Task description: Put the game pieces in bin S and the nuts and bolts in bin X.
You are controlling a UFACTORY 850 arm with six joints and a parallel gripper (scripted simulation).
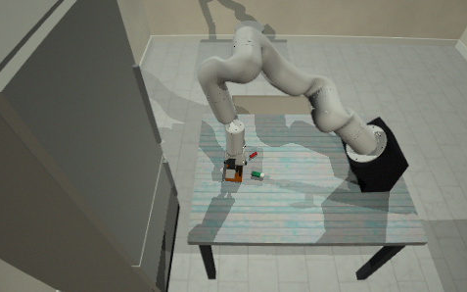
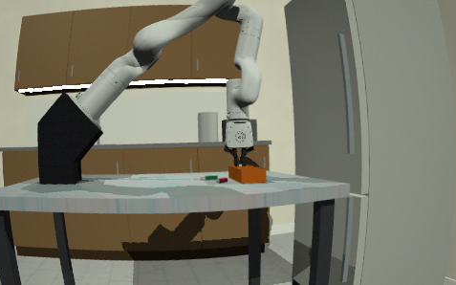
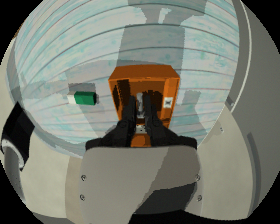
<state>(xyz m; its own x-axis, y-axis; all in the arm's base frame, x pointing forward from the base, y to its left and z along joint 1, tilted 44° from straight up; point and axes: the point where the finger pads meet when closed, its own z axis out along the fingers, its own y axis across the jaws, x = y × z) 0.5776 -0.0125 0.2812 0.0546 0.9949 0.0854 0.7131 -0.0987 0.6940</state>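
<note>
My hand is 20 mm above the bolt and 10 mm to the left of it. Also, from my hand: orange bin: 80 mm to the right, 40 mm below; red piece: 130 mm to the right, 100 mm behind, 60 mm below; green piece: 130 mm behind, 60 mm below.
</note>
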